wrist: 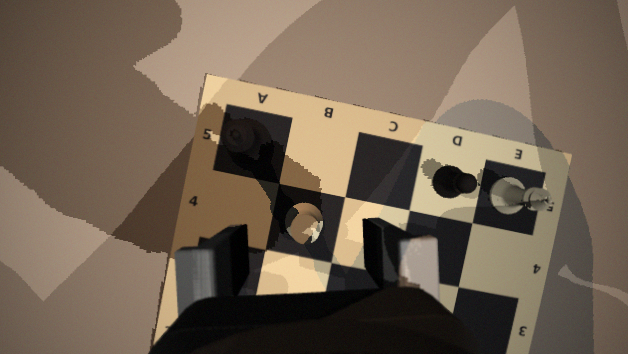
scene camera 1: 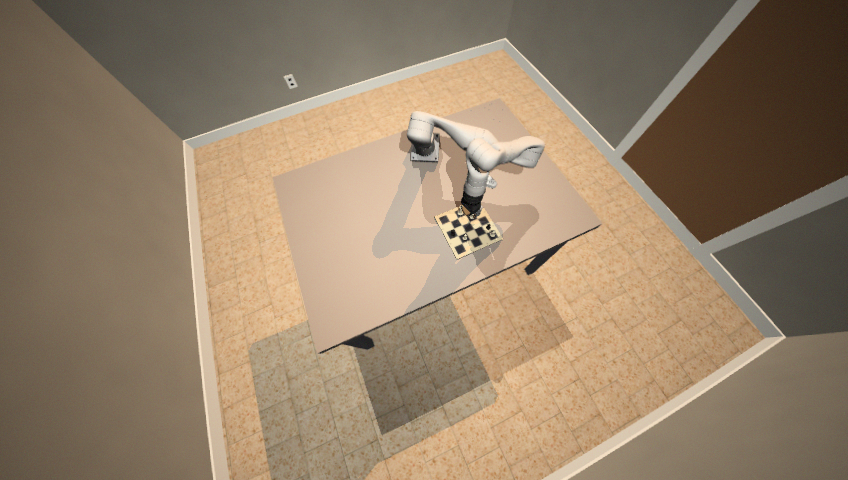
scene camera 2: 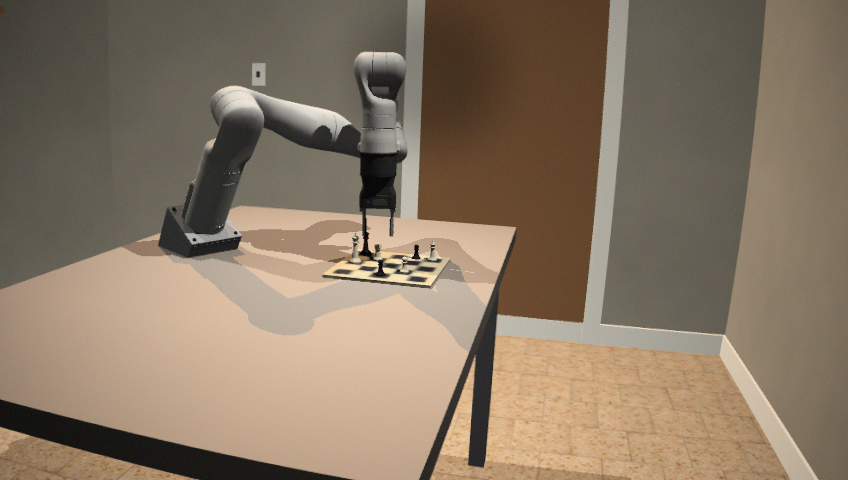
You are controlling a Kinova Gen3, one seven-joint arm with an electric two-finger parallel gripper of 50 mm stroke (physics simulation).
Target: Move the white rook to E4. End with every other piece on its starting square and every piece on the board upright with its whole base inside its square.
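Frame: origin at the arm's base, x ahead, y left, z up, level; metres.
Seen in the pictures: gripper, between the fingertips: point(wrist: 306, 246) point(scene camera 1: 472, 210) point(scene camera 2: 377, 235); arm's base, origin of its link: point(scene camera 2: 204, 221).
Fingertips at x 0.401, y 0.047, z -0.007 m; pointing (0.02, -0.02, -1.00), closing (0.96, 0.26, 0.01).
Note:
Pixels of each thing's top centre, then the offset from my fingertips to it. "pt": a spot on its surface instead.
- white rook, centre of its top: point(wrist: 305, 229) point(scene camera 2: 377, 244) dz -0.022, dx -0.001, dy +0.004 m
- E4, a spot on its surface: point(wrist: 495, 255) pt dz -0.055, dx +0.113, dy +0.008 m
- chessboard, centre of its top: point(wrist: 356, 301) point(scene camera 2: 390, 265) point(scene camera 1: 468, 227) dz -0.055, dx +0.039, dy -0.035 m
- tall black piece, centre of its top: point(wrist: 235, 134) point(scene camera 2: 366, 230) dz -0.002, dx -0.041, dy +0.041 m
- tall white piece, centre of its top: point(scene camera 2: 355, 232) dz +0.009, dx -0.039, dy -0.034 m
- black pawn, centre of its top: point(wrist: 470, 183) point(scene camera 2: 416, 244) dz -0.023, dx +0.076, dy +0.044 m
The white rook point(scene camera 2: 377, 249) point(wrist: 304, 223) stands upright on B4, a dark square, and its round top shows from above in the wrist view. My gripper point(scene camera 2: 377, 233) point(wrist: 306, 246) is open and empty, pointing down, with its fingertips a little above the rook's top. In the wrist view the rook lies between the two fingers in line of sight, touching neither. E4 point(wrist: 495, 255) is a light square with no piece on it, on the chessboard point(scene camera 1: 458, 256) point(scene camera 2: 380, 281) point(wrist: 300, 102). In scene camera 1 the arm partly covers the rook's area.
A tall black piece point(scene camera 2: 365, 246) point(wrist: 242, 136) stands on A5, with a tall white piece point(scene camera 2: 355, 249) nearby. A black pawn point(scene camera 2: 416, 251) point(wrist: 455, 182) is on D5 and a white piece point(scene camera 2: 432, 251) point(wrist: 509, 195) on E5. Another black piece point(scene camera 2: 380, 268) and white piece point(scene camera 2: 404, 265) stand nearer camera 2.

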